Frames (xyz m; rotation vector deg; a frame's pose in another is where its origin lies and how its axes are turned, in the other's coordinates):
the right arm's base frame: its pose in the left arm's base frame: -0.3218 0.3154 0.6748 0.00 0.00 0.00
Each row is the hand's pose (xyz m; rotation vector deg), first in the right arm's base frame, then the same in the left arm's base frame.
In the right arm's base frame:
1: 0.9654 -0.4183 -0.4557 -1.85 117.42 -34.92
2: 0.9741 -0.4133 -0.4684 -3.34 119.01 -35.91
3: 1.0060 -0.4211 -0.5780 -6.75 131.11 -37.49
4: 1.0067 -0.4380 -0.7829 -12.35 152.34 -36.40
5: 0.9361 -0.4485 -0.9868 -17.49 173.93 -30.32
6: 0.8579 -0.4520 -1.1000 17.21 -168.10 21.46
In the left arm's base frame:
1: 0.6436 -0.1029 0.2191 -1.85 117.42 -34.92
2: 0.6523 -0.0979 0.2064 -3.34 119.01 -35.91
3: 0.6842 -0.1057 0.0968 -6.75 131.11 -37.49
4: 0.6849 -0.1226 -0.1081 -12.35 152.34 -36.40
5: 0.6143 -0.1331 -0.3120 -17.49 173.93 -30.32
6: 0.5361 -0.1366 -0.4252 17.21 -168.10 21.46

